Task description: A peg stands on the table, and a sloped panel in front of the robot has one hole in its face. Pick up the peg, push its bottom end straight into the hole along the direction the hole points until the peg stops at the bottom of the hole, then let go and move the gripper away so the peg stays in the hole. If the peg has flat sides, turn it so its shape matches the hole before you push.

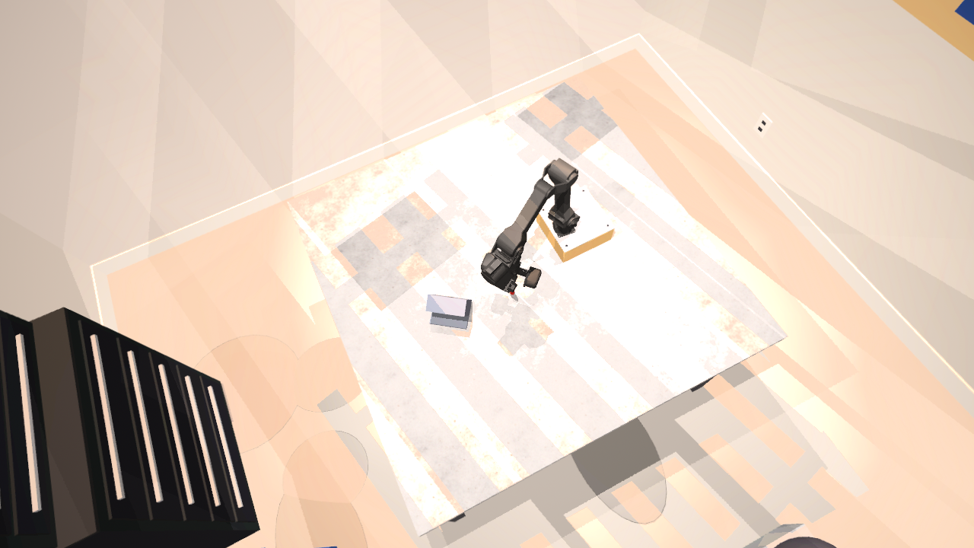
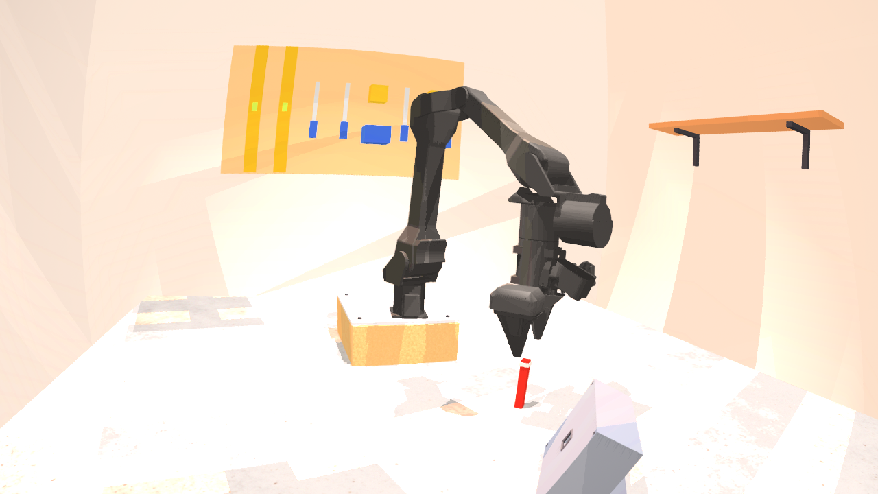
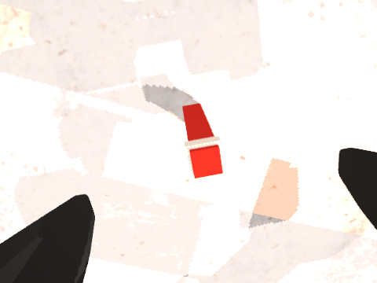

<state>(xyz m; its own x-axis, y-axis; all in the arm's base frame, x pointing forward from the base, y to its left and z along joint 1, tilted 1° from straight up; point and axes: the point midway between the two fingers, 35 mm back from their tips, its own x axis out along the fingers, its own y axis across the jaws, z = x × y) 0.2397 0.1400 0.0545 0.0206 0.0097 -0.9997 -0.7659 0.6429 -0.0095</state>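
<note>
My gripper tip is 4 cm above the red square peg. From my gripper tip the other things lie so: sloped panel 22 cm ahead, 5 cm below, 1 cm to the right.
</note>
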